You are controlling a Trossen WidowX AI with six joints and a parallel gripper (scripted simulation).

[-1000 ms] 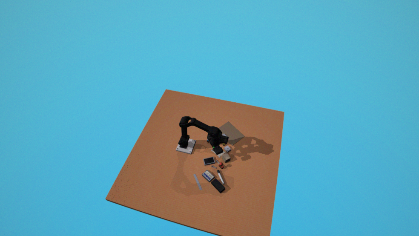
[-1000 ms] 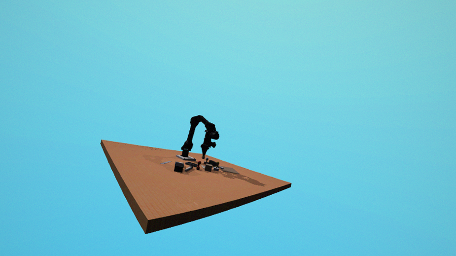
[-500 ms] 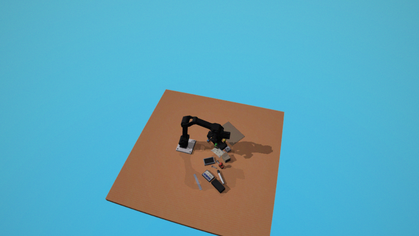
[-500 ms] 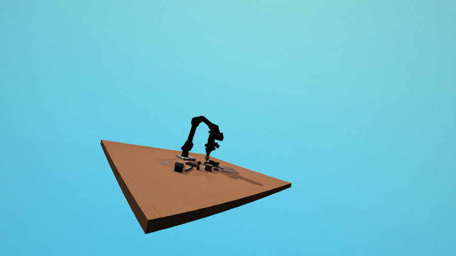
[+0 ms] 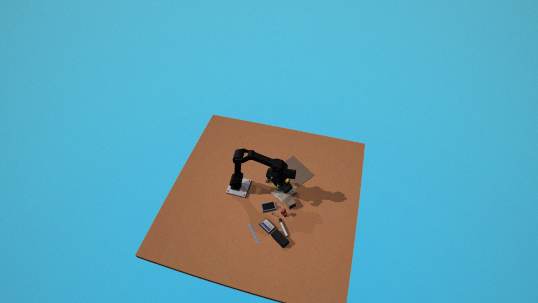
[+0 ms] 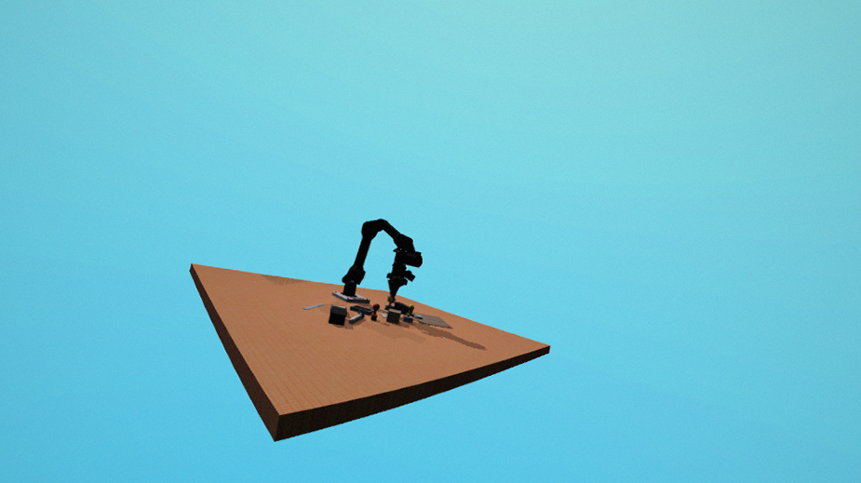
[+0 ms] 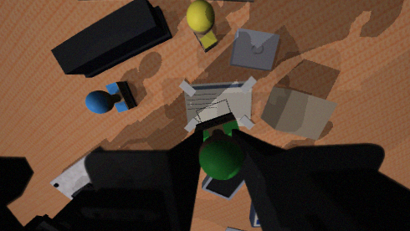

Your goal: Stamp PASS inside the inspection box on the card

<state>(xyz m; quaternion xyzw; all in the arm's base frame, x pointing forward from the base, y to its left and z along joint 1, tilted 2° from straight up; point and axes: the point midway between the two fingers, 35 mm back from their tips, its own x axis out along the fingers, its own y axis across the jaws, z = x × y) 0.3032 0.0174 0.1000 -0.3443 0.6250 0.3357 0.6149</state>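
My gripper tip is now 1 cm short of the card and 9 cm above it. Round my gripper tip: yellow stamp: 4 cm ahead, 9 cm to the left, 6 cm below; grey block: 9 cm ahead, 4 cm to the left, 7 cm below; green-knobbed stamp: right at my gripper tip.
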